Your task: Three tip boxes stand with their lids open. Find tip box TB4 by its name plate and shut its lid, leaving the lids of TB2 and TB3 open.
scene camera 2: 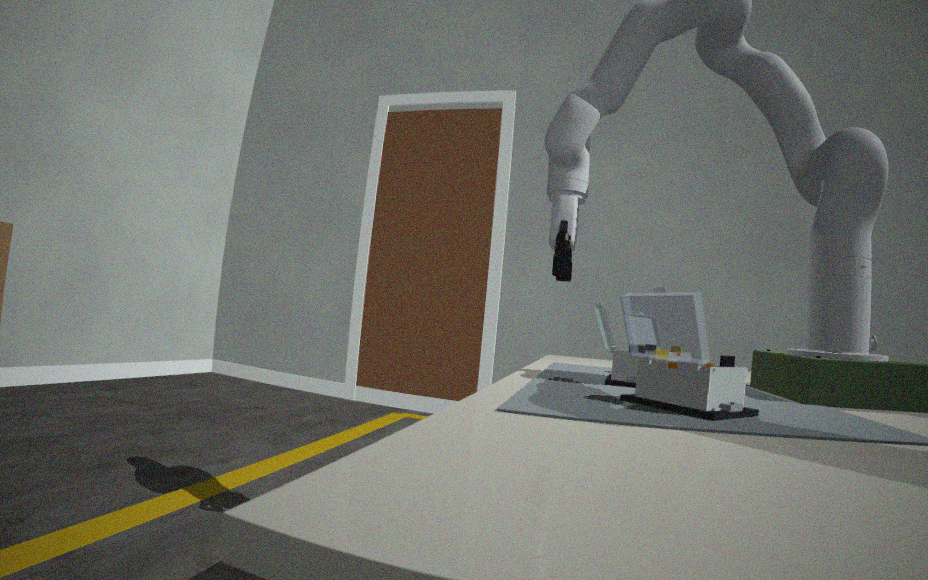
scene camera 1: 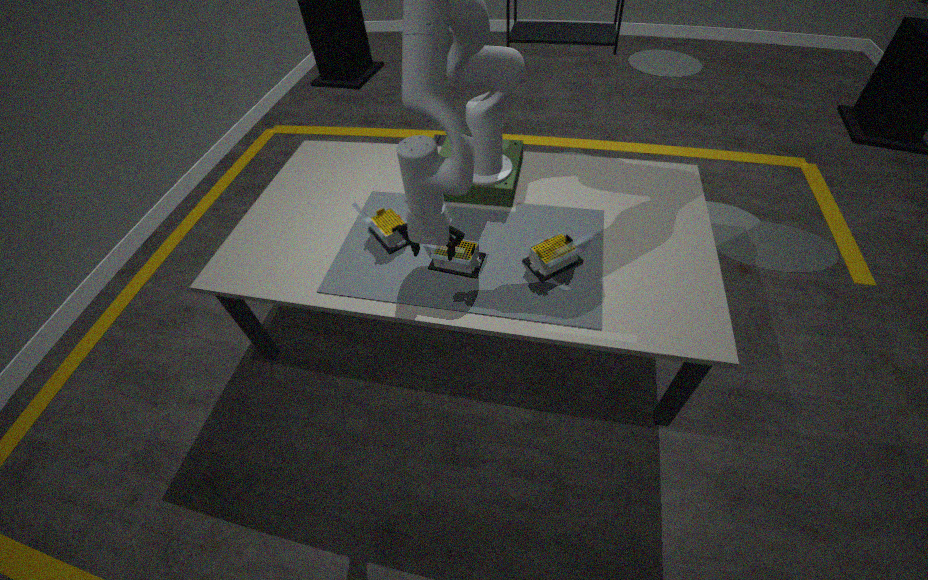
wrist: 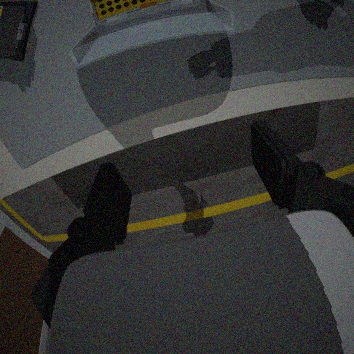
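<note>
Three white tip boxes with yellow racks stand on dark bases: a left box (scene camera 1: 388,229) (wrist: 14,35), a middle box (scene camera 1: 457,259) (wrist: 125,7) and a right box (scene camera 1: 555,255) (scene camera 2: 687,385). Their clear lids are open; the right box's lid (scene camera 2: 667,318) stands upright in the second scene view. The middle box's lid (wrist: 160,35) shows at the top of the wrist view. No name plate is readable, so I cannot tell which is TB4. My gripper (scene camera 1: 433,251) (scene camera 2: 561,278) (wrist: 184,159) is open and empty, hanging above box height near the middle box.
The boxes stand on a grey-blue mat (scene camera 1: 506,300) (scene camera 2: 547,417) on the pale table (scene camera 1: 656,287) (scene camera 2: 479,492). The green base block (scene camera 1: 503,196) (scene camera 2: 834,383) of the arm stands behind them. The open lids stick out beside the boxes.
</note>
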